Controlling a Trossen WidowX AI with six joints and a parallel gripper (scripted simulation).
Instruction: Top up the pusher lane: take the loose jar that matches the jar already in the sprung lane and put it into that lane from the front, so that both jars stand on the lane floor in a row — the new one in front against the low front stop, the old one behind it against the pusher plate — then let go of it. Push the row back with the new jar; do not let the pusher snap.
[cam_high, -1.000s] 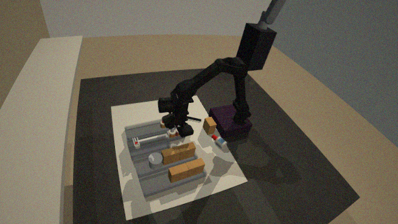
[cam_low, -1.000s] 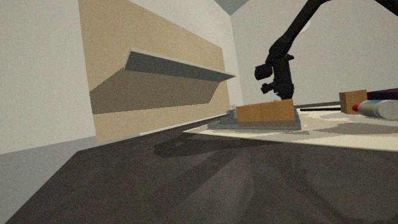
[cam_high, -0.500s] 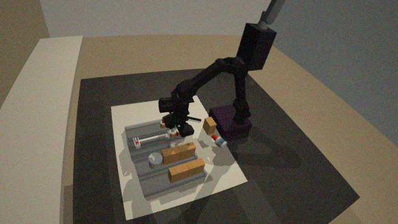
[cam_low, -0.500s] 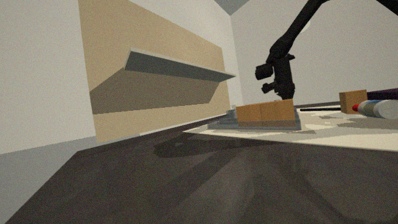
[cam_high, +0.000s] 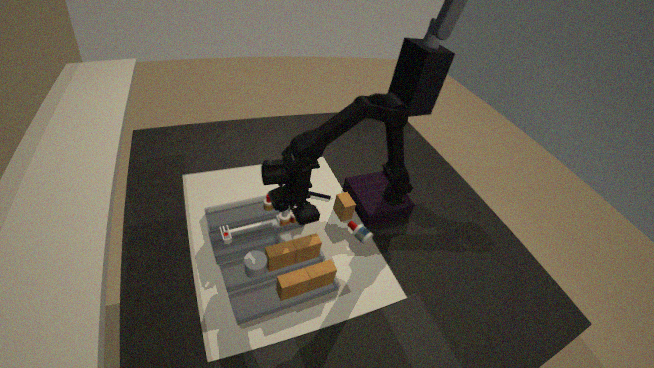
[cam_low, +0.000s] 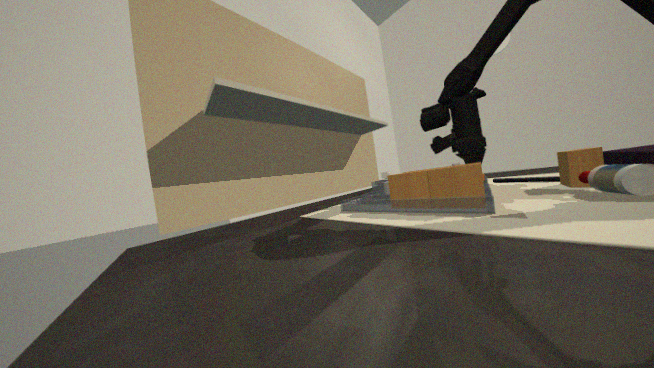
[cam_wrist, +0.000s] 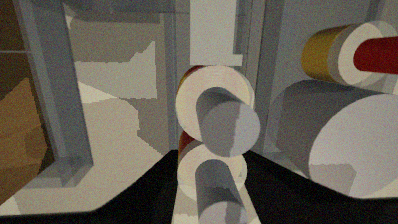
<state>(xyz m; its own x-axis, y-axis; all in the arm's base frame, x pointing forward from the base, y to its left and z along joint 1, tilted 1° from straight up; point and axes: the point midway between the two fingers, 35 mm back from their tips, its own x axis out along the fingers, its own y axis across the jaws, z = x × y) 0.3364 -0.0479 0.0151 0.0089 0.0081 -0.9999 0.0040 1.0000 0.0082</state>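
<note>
My gripper tip is 10 cm past the black stick, 10 cm to the left of it and 3 cm above it. Also, from my gripper tip: white pusher rod 14 cm ahead, 3 cm to the left, 2 cm above.
</note>
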